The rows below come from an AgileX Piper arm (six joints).
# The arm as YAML. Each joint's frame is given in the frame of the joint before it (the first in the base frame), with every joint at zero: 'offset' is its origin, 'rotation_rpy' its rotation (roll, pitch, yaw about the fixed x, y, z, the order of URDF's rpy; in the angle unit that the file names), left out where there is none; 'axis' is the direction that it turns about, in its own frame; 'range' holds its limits. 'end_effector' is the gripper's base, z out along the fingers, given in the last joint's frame.
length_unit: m
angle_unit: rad
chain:
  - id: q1
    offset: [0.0, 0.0, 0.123]
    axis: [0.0, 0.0, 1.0]
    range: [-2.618, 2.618]
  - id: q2
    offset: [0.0, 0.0, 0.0]
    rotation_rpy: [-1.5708, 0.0, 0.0]
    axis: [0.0, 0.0, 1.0]
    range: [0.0, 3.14]
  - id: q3
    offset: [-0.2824, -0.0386, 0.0]
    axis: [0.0, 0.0, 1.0]
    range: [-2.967, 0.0]
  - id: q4
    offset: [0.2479, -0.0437, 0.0]
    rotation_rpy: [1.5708, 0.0, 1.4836]
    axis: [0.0, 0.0, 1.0]
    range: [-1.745, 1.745]
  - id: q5
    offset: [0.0, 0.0, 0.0]
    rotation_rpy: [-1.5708, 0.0, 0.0]
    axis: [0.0, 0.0, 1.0]
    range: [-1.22, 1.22]
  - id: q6
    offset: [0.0, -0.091, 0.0]
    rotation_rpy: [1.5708, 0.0, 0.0]
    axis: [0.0, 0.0, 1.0]
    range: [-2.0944, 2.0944]
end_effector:
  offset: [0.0, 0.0, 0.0]
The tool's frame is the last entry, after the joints.
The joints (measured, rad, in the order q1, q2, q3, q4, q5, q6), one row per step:
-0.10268, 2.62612, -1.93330, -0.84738, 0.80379, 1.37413
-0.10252, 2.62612, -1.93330, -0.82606, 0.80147, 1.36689
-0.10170, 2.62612, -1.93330, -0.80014, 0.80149, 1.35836
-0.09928, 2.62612, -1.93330, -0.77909, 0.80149, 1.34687
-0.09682, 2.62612, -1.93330, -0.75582, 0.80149, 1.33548
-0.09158, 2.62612, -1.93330, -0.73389, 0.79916, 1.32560
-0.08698, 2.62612, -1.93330, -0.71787, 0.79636, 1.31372
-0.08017, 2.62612, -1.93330, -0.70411, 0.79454, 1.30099
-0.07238, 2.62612, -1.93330, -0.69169, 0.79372, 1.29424
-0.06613, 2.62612, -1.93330, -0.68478, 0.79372, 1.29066
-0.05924, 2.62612, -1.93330, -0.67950, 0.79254, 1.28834
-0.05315, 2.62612, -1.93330, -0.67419, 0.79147, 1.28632
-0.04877, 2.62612, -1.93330, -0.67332, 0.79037, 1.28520
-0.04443, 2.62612, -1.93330, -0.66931, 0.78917, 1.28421
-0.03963, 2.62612, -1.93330, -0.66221, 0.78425, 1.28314
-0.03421, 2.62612, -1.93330, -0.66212, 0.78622, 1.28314
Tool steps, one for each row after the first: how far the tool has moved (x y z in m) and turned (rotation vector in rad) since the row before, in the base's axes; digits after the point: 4 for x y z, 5 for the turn. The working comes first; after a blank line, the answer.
Tool pose at each row, in the base's axes (x y z in m, rotation vector in rad; the steps are taken from these numbers as rounded here):
0.5029, -0.1012, 0.0323, 1.14180, 2.30942, -0.57860
0.5026, -0.1000, 0.0314, 1.15527, 2.31666, -0.56274
0.5021, -0.0984, 0.0304, 1.17269, 2.32576, -0.54598
0.5019, -0.0962, 0.0296, 1.17956, 2.33710, -0.53310
0.5016, -0.0938, 0.0288, 1.18874, 2.34853, -0.51821
0.5019, -0.0900, 0.0280, 1.19332, 2.35951, -0.50013
0.5022, -0.0867, 0.0274, 1.18975, 2.37086, -0.48691
0.5026, -0.0826, 0.0269, 1.18048, 2.38381, -0.47598
0.5031, -0.0780, 0.0265, 1.17581, 2.39312, -0.46488
0.5034, -0.0745, 0.0263, 1.17123, 2.39921, -0.45852
0.5039, -0.0707, 0.0261, 1.16490, 2.40426, -0.45159
0.5043, -0.0673, 0.0259, 1.15999, 2.40875, -0.44492
0.5047, -0.0650, 0.0259, 1.15353, 2.41137, -0.44202
0.5050, -0.0626, 0.0258, 1.15053, 2.41414, -0.43648
0.5055, -0.0596, 0.0256, 1.14813, 2.41638, -0.42438
0.5057, -0.0569, 0.0256, 1.14249, 2.41954, -0.42471

-0.0003, 0.0012, -0.0009, 0.01651, 0.00063, -0.00483
-0.0005, 0.0016, -0.0010, 0.01918, 0.00252, -0.00711
-0.0002, 0.0022, -0.0008, 0.01456, 0.00442, -0.00024
-0.0003, 0.0024, -0.0008, 0.01645, 0.00409, -0.00144
0.0003, 0.0038, -0.0008, 0.01646, 0.00155, 0.00226
0.0003, 0.0033, -0.0006, 0.01130, 0.00255, 0.00696
0.0004, 0.0041, -0.0005, 0.00894, 0.00382, 0.01069
0.0005, 0.0046, -0.0004, 0.00888, 0.00179, 0.00688
0.0003, 0.0035, -0.0002, 0.00483, 0.00129, 0.00537
0.0005, 0.0038, -0.0002, 0.00416, -0.00014, 0.00647
0.0004, 0.0034, -0.0002, 0.00422, -0.00017, 0.00535
0.0004, 0.0023, 0.0000, 0.00079, -0.00040, 0.00541
0.0003, 0.0024, -0.0001, 0.00343, -0.00067, 0.00353
0.0005, 0.0030, -0.0002, 0.00714, -0.00371, 0.00417
0.0002, 0.0027, 0.0000, -0.00056, 0.00158, 0.00437

